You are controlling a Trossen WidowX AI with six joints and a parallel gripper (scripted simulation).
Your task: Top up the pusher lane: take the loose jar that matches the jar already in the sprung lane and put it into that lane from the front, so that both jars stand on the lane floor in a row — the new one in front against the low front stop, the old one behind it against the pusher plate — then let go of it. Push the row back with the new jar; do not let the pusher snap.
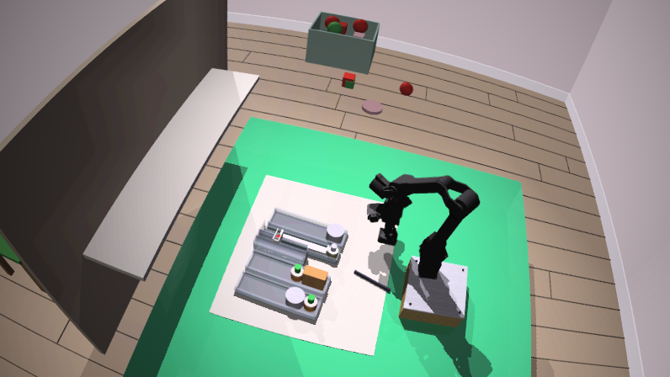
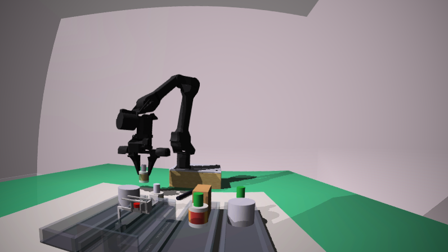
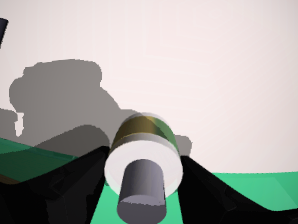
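My gripper tip is 210 mm short of the brown box, 210 mm to the right of it and 20 mm above it. The rest, counted from my gripper tip: red mark (360 mm ahead, 100 mm to the left, 10 mm above); then black stick (20 mm ahead, 160 mm to the left, 50 mm below).
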